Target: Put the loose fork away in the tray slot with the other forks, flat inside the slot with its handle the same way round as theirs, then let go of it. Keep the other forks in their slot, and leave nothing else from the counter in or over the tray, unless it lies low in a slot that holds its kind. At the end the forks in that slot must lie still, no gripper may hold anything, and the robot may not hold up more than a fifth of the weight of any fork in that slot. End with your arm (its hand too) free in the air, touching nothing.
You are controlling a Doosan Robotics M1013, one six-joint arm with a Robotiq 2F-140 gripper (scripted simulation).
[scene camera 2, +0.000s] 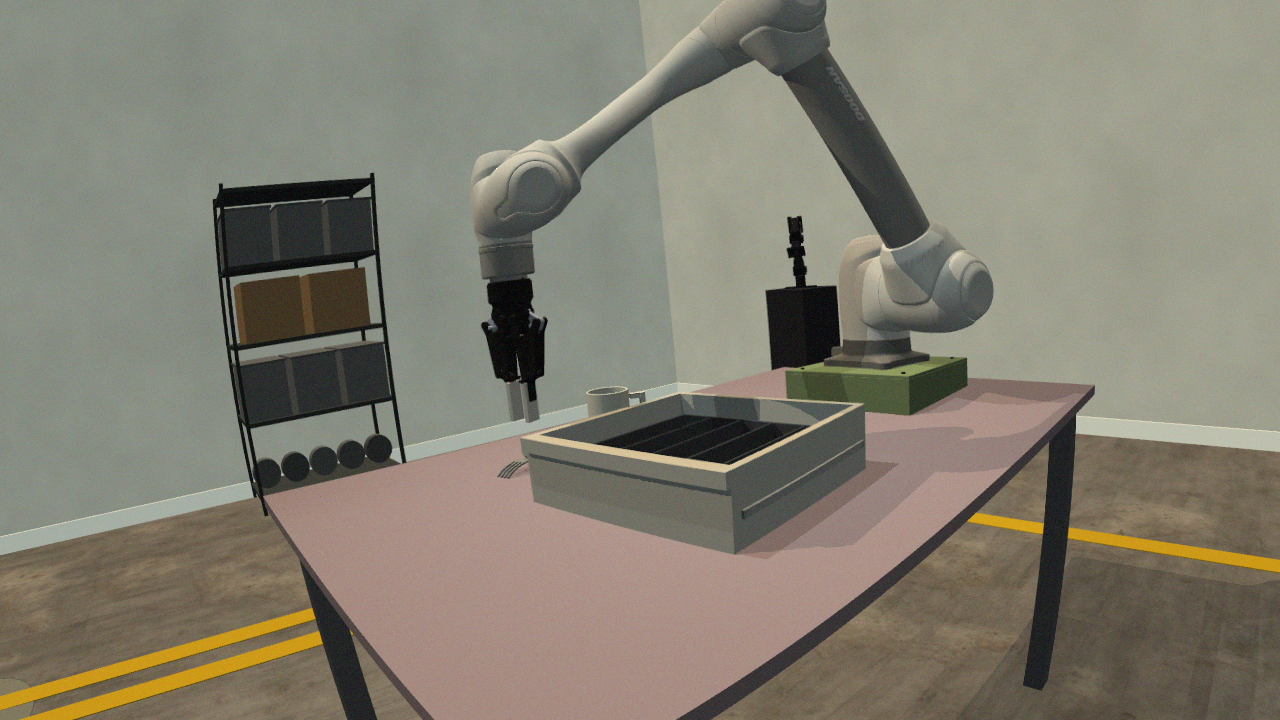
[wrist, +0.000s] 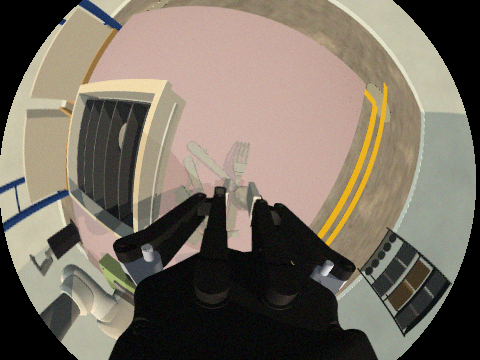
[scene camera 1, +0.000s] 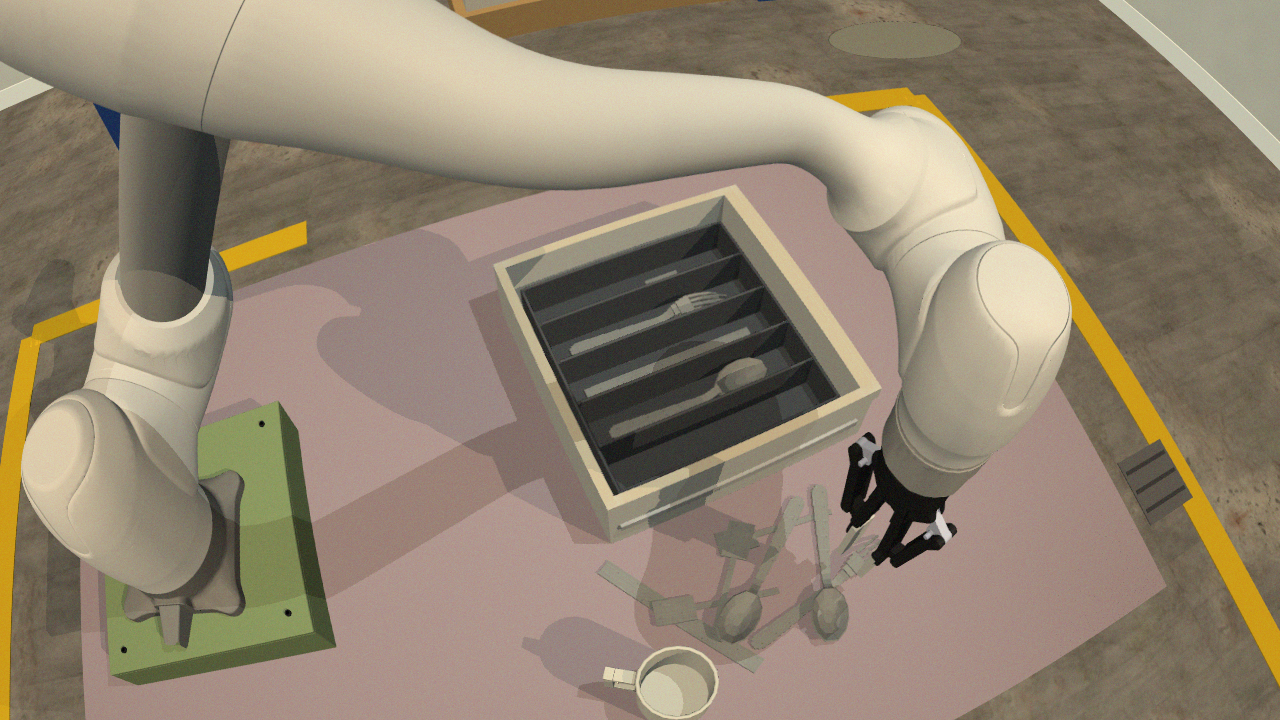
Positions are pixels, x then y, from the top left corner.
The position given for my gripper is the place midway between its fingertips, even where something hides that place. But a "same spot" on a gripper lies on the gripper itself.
Labels:
my gripper: scene camera 2 525, 420; wrist; scene camera 1
same spot on my gripper: (scene camera 1: 860, 453) = (wrist: 130, 277)
same spot on tray: (wrist: 105, 175) = (scene camera 1: 659, 374)

